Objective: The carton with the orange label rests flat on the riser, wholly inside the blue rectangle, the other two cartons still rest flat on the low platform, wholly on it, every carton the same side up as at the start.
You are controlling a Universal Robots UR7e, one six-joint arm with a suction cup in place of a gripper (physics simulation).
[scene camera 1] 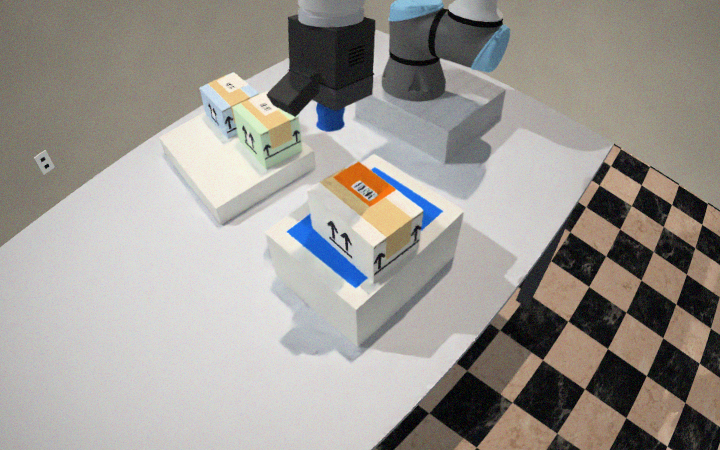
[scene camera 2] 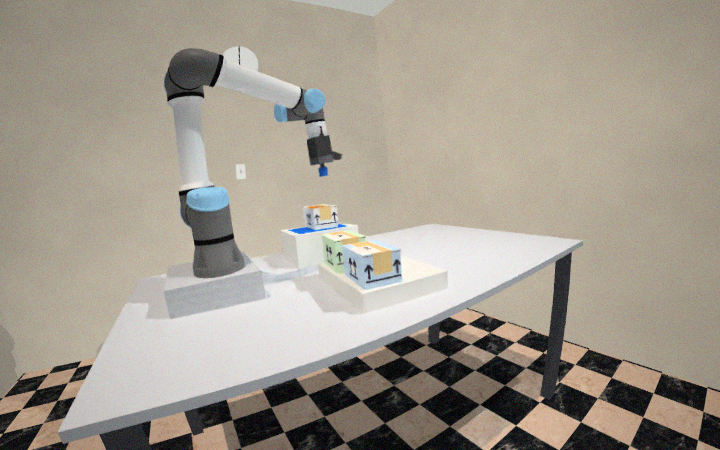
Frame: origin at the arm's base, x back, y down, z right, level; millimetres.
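Seen in the pictures: hand, its tool point: (scene camera 1: 330,123) (scene camera 2: 323,175); arm's base, origin of its link: (scene camera 1: 413,84) (scene camera 2: 219,269).
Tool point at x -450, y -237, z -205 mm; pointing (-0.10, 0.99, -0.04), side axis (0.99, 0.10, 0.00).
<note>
Pixels of each thing's top centre, then the offset from my tool point to it. Level surfaces: height alone.
- carton with the orange label, centre of its top: (scene camera 1: 364,199) (scene camera 2: 319,206) dx +13, dy +118, dz -44 mm
- riser, centre of its top: (scene camera 1: 366,221) (scene camera 2: 317,228) dx +39, dy +200, dz -24 mm
- blue rectangle, centre of its top: (scene camera 1: 366,221) (scene camera 2: 317,228) dx +39, dy +200, dz -24 mm
- green carton, centre of its top: (scene camera 1: 263,110) (scene camera 2: 342,234) dx +103, dy +180, dz +316 mm
- light blue carton, centre of its top: (scene camera 1: 227,89) (scene camera 2: 369,246) dx +112, dy +191, dz +473 mm
- low platform, centre of its top: (scene camera 1: 228,142) (scene camera 2: 376,267) dx +49, dy +272, dz +399 mm
- table, height of its surface: dy +320 mm
The carton with the orange label (scene camera 1: 395,213) (scene camera 2: 321,217) rests upright on the riser (scene camera 1: 313,281) (scene camera 2: 301,249), label on top. In scene camera 1 the blue rectangle (scene camera 1: 330,255) (scene camera 2: 306,230) shows on two opposite sides of it; its near right lower edge reaches past the blue onto bare white riser. The green carton (scene camera 1: 270,130) (scene camera 2: 334,253) and the light blue carton (scene camera 1: 226,99) (scene camera 2: 372,265) stand flat and upright, close together, on the low platform (scene camera 1: 196,159) (scene camera 2: 422,274). My suction gripper (scene camera 1: 330,127) (scene camera 2: 323,174) is open, holds nothing and hangs well above the cartons.
The robot's grey base block (scene camera 1: 406,124) (scene camera 2: 212,298) stands on the table (scene camera 1: 132,318) (scene camera 2: 223,339), behind the riser in scene camera 1. The table's edge runs beside the riser there, above a checkered floor (scene camera 1: 584,339) (scene camera 2: 424,403).
</note>
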